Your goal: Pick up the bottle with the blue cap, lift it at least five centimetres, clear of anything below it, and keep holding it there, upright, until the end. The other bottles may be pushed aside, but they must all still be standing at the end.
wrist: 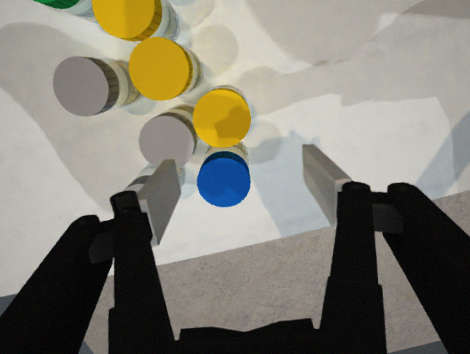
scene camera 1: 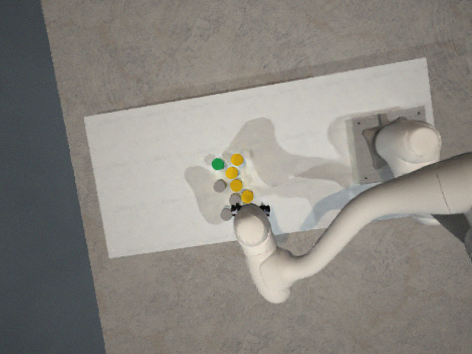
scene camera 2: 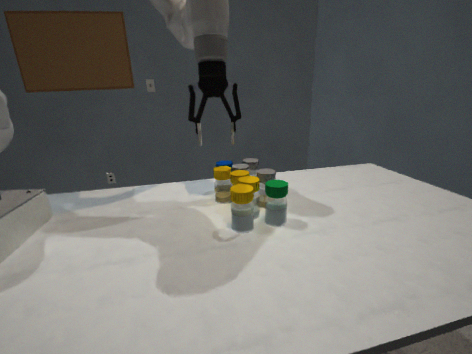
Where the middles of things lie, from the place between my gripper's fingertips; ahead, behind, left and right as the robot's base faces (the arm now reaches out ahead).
Right now the blue-capped bottle (wrist: pixel 224 180) is 120 mm below my hand, 30 mm to the left of it and 30 mm ahead of it.
